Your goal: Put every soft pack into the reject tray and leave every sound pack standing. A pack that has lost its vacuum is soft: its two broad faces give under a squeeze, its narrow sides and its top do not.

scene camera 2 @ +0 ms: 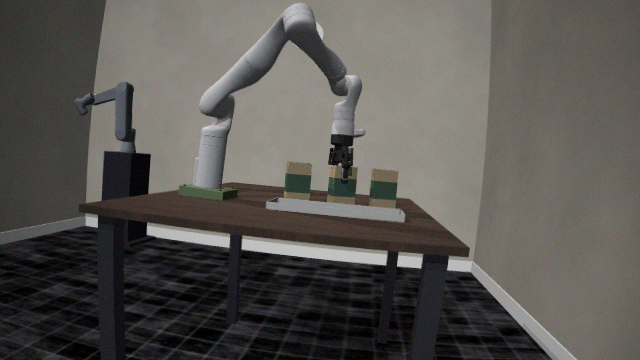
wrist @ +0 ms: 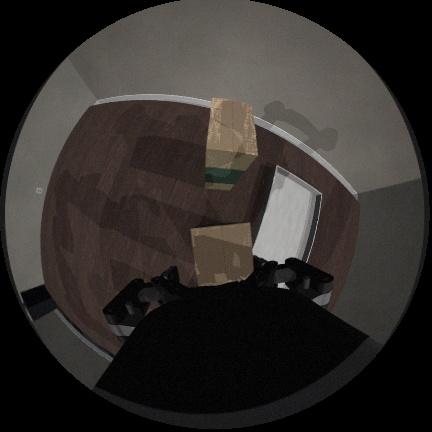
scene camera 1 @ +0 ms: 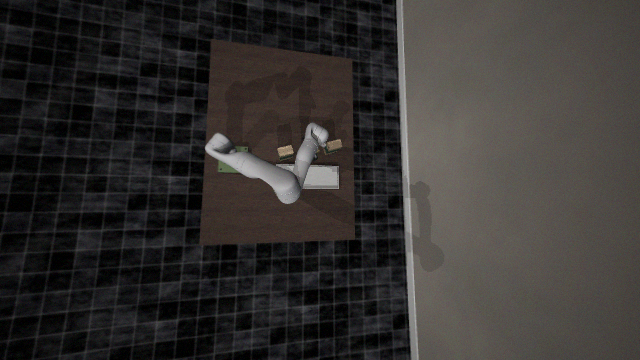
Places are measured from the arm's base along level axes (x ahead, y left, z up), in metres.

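Pixels of known places: gripper, fingertip midpoint: (scene camera 2: 338, 179) (wrist: 213, 269); arm's base, link origin: (scene camera 2: 208, 186).
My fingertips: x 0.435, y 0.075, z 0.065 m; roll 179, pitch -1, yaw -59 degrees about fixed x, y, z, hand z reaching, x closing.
For each thing: its top centre in the pictures, then the offset to it from my fingertips. Level surfaces: height alone.
- left pack, top centre: (scene camera 2: 299, 162) (scene camera 1: 285, 150) dz +0.045, dx -0.134, dy -0.020 m
- right pack, top centre: (wrist: 232, 120) (scene camera 2: 385, 169) (scene camera 1: 335, 144) dz +0.045, dx +0.152, dy +0.049 m
- middle pack, top centre: (wrist: 225, 273) (scene camera 2: 343, 166) dz +0.045, dx +0.014, dy -0.001 m
- pale reject tray, top centre: (wrist: 279, 268) (scene camera 2: 336, 205) (scene camera 1: 308, 176) dz -0.074, dx +0.020, dy -0.142 m
- brown table, surface height: dz -0.096 m
Three tan packs with green bands stand upright in a row behind the tray. The left pack (scene camera 1: 285, 152) (scene camera 2: 298, 182) and the right pack (scene camera 1: 333, 145) (scene camera 2: 384, 190) (wrist: 230, 130) stand apart from the gripper. The middle pack (scene camera 2: 339, 191) (wrist: 223, 250) is mostly hidden under the arm in scene camera 1. My gripper (scene camera 2: 343, 173) (wrist: 213, 269) is open, pointing down around the middle pack's upper part; one finger shows on the tray side, the other is hidden behind the pack. Contact cannot be told. The pale reject tray (scene camera 1: 322, 178) (scene camera 2: 335, 209) (wrist: 287, 220) holds no pack.
The brown table (scene camera 1: 250, 215) (scene camera 2: 215, 212) carries the arm's green base plate (scene camera 1: 242, 149) (scene camera 2: 207, 192) at its left. The tray's raised rim runs close in front of the packs. A second grey arm (scene camera 2: 124, 112) stands on a dark pedestal (scene camera 2: 126, 175) beyond the table.
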